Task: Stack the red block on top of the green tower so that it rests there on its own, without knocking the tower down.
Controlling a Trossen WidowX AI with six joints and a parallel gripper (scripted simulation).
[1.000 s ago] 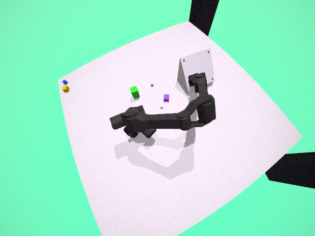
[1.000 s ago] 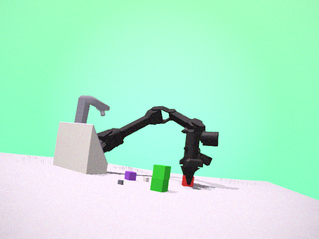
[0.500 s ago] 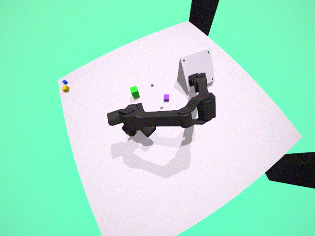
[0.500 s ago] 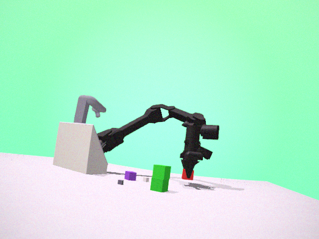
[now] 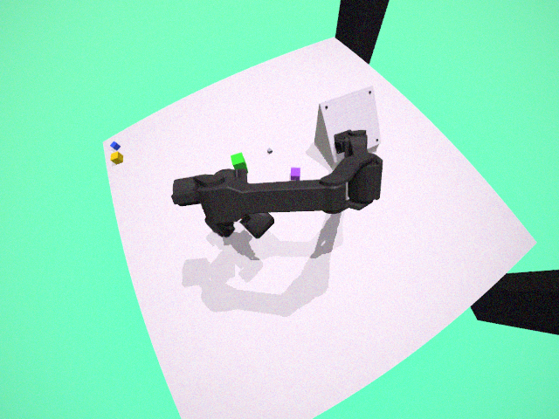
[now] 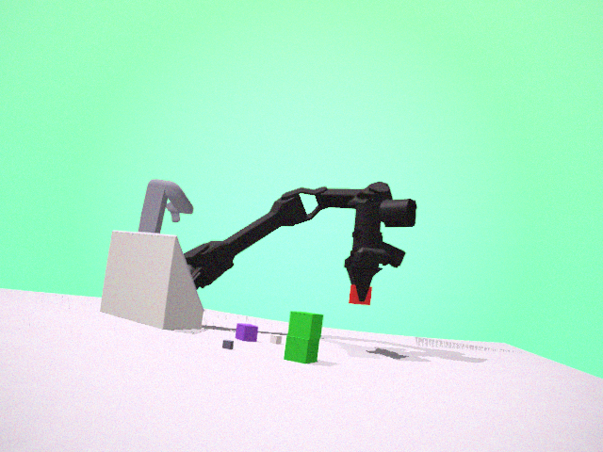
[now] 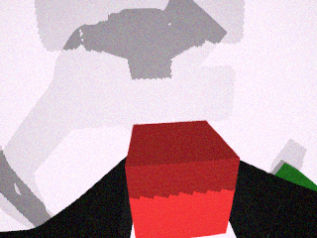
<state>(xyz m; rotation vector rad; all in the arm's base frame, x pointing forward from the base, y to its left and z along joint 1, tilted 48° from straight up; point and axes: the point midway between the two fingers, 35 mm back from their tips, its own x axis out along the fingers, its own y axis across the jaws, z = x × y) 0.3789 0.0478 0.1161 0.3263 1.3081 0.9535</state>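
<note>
My gripper tip is 15 cm past the small grey cube, 24 cm to the left of it and 10 cm above it. Round my gripper tip: small white cube 15 cm behind, 7 cm to the right, 10 cm below; red block 1 cm above; purple block 20 cm behind, 11 cm to the right, 9 cm below.
</note>
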